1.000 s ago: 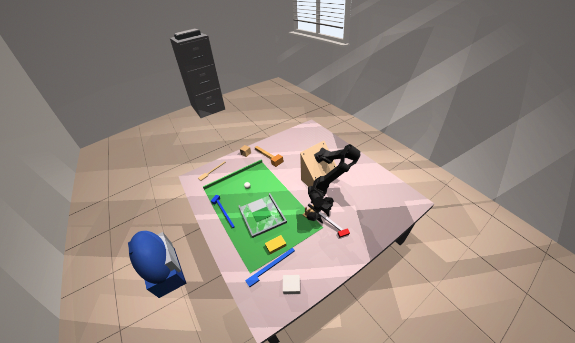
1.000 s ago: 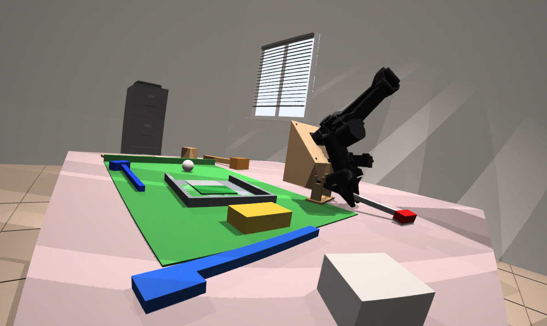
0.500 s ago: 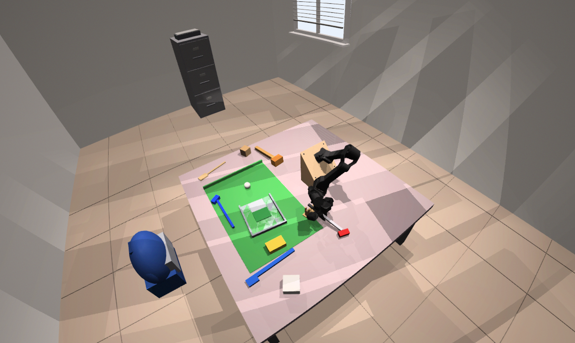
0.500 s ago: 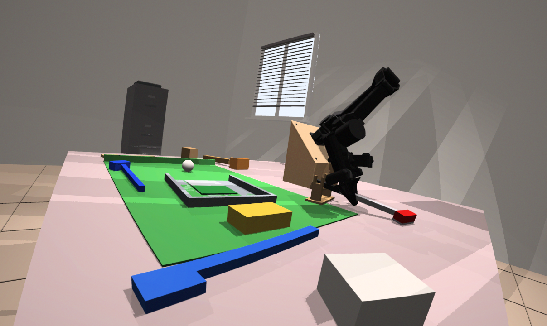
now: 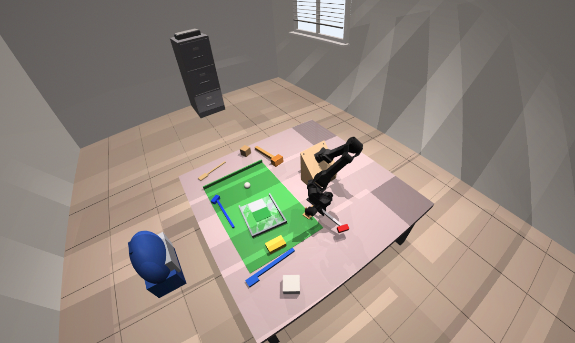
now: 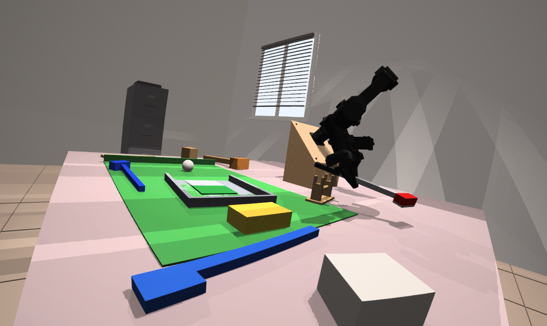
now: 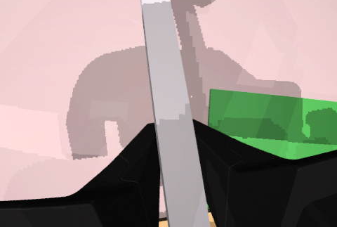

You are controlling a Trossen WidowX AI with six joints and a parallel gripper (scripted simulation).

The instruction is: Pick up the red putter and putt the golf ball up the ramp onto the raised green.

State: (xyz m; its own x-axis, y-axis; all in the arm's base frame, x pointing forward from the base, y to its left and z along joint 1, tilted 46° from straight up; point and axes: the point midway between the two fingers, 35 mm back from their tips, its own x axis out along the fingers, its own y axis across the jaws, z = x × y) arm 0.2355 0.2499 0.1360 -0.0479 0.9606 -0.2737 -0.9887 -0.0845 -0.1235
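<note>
My gripper tip is 2 cm to the right of the red putter and 1 cm below it. Round my gripper tip: white block: 39 cm ahead, 18 cm to the left, 4 cm below; then yellow block: 32 cm ahead, 5 cm to the right, 4 cm below; then wooden stand: 10 cm to the right, 3 cm below, 1 cm ahead.
</note>
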